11 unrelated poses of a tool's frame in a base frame.
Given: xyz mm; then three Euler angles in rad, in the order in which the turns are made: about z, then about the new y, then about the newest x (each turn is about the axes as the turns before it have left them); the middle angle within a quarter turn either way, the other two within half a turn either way.
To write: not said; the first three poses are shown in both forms.
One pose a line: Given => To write
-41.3 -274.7 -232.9 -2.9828 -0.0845 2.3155 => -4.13 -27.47 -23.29 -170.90 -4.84 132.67
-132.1 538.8 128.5 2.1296 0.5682 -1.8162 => -13.21 53.88 12.85 122.02 32.56 -104.06
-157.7 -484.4 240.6 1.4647 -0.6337 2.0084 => -15.77 -48.44 24.06 83.92 -36.31 115.07
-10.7 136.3 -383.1 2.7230 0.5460 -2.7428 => -1.07 13.63 -38.31 156.02 31.28 -157.15
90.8 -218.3 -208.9 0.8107 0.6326 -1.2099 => 9.08 -21.83 -20.89 46.45 36.25 -69.32
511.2 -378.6 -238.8 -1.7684 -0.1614 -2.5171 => 51.12 -37.86 -23.88 -101.32 -9.25 -144.22
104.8 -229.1 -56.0 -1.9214 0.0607 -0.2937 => 10.48 -22.91 -5.60 -110.09 3.48 -16.83
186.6 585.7 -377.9 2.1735 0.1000 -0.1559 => 18.66 58.57 -37.79 124.53 5.73 -8.93
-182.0 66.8 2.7 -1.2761 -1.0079 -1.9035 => -18.20 6.68 0.27 -73.12 -57.75 -109.06
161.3 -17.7 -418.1 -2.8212 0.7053 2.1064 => 16.13 -1.77 -41.81 -161.64 40.41 120.69
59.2 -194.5 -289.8 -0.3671 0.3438 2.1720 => 5.92 -19.45 -28.98 -21.03 19.70 124.45
